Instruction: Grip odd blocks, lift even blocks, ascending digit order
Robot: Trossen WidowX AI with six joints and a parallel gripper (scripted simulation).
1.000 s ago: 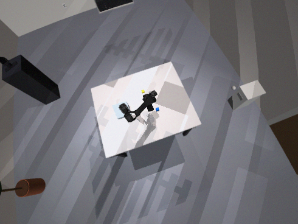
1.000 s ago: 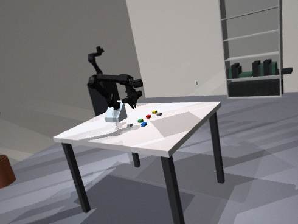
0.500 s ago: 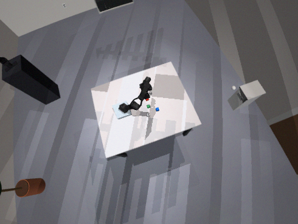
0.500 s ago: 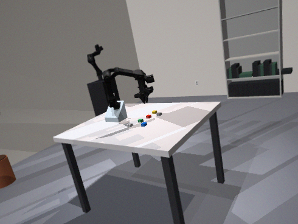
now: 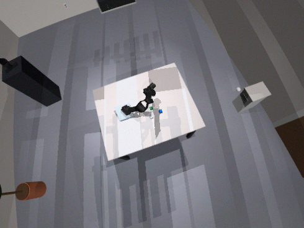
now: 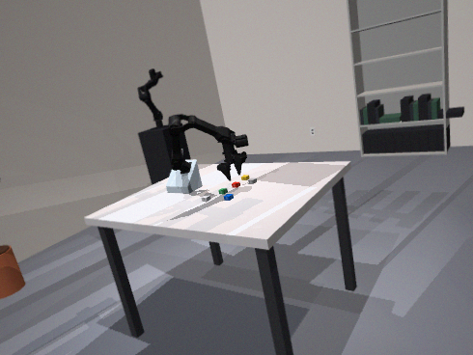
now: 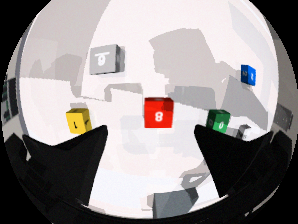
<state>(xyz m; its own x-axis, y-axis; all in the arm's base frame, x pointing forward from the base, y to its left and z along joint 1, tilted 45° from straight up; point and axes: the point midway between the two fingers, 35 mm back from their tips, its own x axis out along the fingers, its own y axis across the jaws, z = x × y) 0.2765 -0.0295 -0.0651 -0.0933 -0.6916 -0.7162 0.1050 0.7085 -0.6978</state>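
Right now my gripper tip is 3 cm above the red block and 1 cm to the left of it. Round my gripper tip: green block: 10 cm to the right, 3 cm below, 2 cm behind; yellow block: 10 cm to the left, 3 cm below; grey block: 7 cm ahead, 5 cm to the left, 3 cm below.
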